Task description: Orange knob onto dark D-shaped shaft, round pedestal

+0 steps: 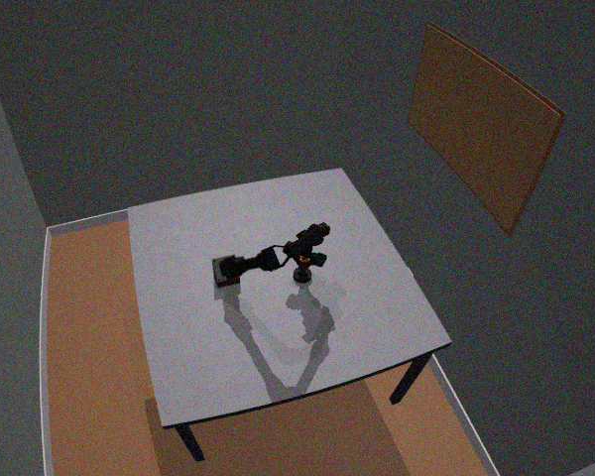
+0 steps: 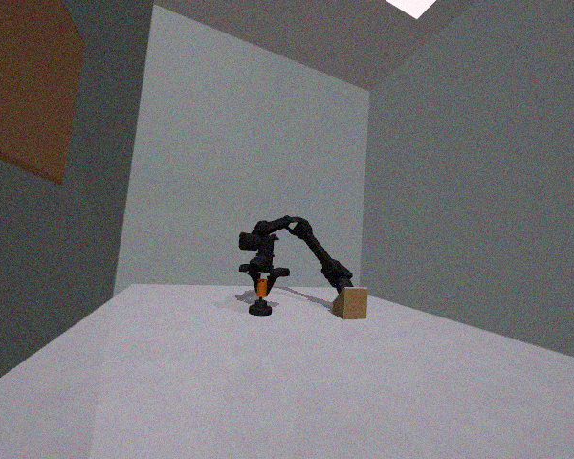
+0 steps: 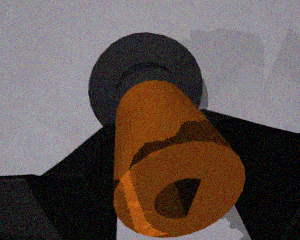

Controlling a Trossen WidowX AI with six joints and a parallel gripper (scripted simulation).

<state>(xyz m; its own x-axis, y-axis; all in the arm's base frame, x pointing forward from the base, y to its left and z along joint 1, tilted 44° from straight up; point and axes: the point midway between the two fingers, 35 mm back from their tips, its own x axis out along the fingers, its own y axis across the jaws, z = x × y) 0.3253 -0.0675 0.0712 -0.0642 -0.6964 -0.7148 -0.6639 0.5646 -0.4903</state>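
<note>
My gripper tip is 2 cm below the orange knob. Also, from my gripper tip: pedestal: 4 cm below.
</note>
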